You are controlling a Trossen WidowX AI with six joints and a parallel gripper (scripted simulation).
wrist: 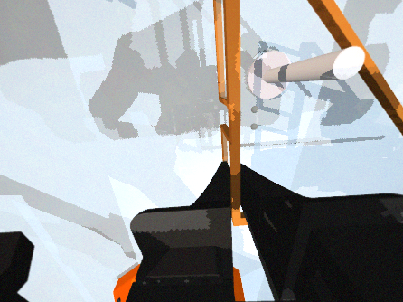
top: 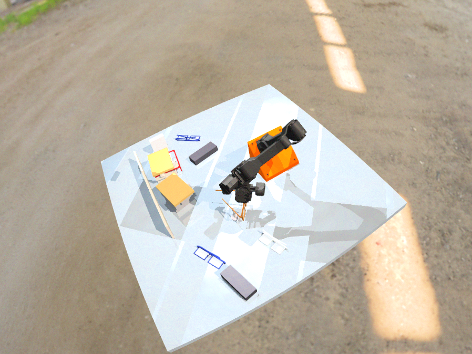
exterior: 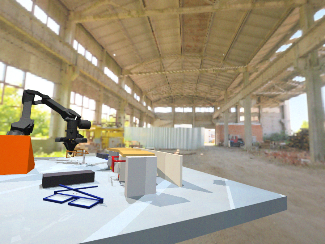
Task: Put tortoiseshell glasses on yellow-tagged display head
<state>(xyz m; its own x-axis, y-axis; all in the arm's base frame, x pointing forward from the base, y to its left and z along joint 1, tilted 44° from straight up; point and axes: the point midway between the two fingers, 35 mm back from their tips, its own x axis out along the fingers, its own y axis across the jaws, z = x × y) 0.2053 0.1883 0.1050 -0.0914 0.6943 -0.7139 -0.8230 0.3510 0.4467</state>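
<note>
Right now my gripper tip is 7 cm short of the white peg stand, 4 cm above it and 2 cm to the right of it. Round my gripper tip: cream board 40 cm ahead, 31 cm to the right, 1 cm below; then white block 63 cm to the right, 27 cm ahead; then display head 43 cm to the right, 27 cm ahead.
</note>
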